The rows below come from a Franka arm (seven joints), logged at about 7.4 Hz.
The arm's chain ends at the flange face. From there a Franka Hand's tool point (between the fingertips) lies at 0.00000 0.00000 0.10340 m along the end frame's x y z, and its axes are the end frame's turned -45 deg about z.
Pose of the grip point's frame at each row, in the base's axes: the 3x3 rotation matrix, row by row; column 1 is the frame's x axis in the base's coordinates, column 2 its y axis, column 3 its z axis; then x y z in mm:
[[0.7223 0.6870 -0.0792], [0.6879 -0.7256 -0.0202], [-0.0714 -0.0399 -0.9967]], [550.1 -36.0 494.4]
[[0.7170 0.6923 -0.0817], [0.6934 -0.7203 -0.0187], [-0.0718 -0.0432 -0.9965]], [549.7 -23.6 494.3]
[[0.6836 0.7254 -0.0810], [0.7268 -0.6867 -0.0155], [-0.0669 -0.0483 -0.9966]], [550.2 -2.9 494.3]
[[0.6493 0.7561 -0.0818], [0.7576 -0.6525 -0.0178], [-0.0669 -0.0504 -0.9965]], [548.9 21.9 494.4]
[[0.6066 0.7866 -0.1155], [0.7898 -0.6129 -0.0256], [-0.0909 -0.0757 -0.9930]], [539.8 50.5 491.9]
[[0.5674 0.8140 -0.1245], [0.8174 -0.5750 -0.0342], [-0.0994 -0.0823 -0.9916]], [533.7 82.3 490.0]
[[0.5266 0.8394 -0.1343], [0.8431 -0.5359 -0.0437], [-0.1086 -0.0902 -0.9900]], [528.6 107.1 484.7]
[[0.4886 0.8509 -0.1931], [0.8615 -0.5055 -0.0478], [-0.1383 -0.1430 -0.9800]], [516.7 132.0 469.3]
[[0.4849 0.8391 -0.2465], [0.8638 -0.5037 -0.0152], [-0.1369 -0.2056 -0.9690]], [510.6 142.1 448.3]
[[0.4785 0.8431 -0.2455], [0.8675 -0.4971 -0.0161], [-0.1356 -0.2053 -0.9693]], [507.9 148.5 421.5]
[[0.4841 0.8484 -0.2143], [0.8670 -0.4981 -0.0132], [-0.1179 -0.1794 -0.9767]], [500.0 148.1 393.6]
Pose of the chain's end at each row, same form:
[[0.9965 -0.0250 -0.0792], [-0.0267 -0.9995 -0.0202], [-0.0787 0.0223 -0.9967]], [558.3 -33.9 597.5]
[[0.9965 -0.0175 -0.0817], [-0.0190 -0.9996 -0.0187], [-0.0813 0.0202 -0.9965]], [558.1 -21.7 597.3]
[[0.9963 0.0296 -0.0810], [0.0284 -0.9995 -0.0155], [-0.0815 0.0132 -0.9966]], [558.6 -1.3 597.3]
[[0.9938 0.0755 -0.0818], [0.0743 -0.9971 -0.0178], [-0.0829 0.0117 -0.9965]], [557.4 23.7 597.4]
[[0.9851 0.1273 -0.1155], [0.1251 -0.9919 -0.0256], [-0.1178 0.0107 -0.9930]], [551.7 53.1 594.6]
[[0.9768 0.1744 -0.1245], [0.1714 -0.9846 -0.0342], [-0.1285 0.0121 -0.9916]], [546.6 85.8 592.5]
[[0.9659 0.2212 -0.1343], [0.2172 -0.9751 -0.0437], [-0.1406 0.0130 -0.9900]], [542.5 111.6 587.1]
[[0.9472 0.2562 -0.1931], [0.2517 -0.9666 -0.0478], [-0.1989 -0.0033 -0.9800]], [536.7 136.9 570.6]
[[0.9362 0.2505 -0.2465], [0.2546 -0.9670 -0.0152], [-0.2422 -0.0486 -0.9690]], [536.1 143.7 548.5]
[[0.9345 0.2578 -0.2455], [0.2619 -0.9649 -0.0161], [-0.2411 -0.0493 -0.9693]], [533.3 150.2 521.7]
[[0.9422 0.2576 -0.2143], [0.2609 -0.9653 -0.0132], [-0.2102 -0.0435 -0.9767]], [522.2 149.5 494.6]

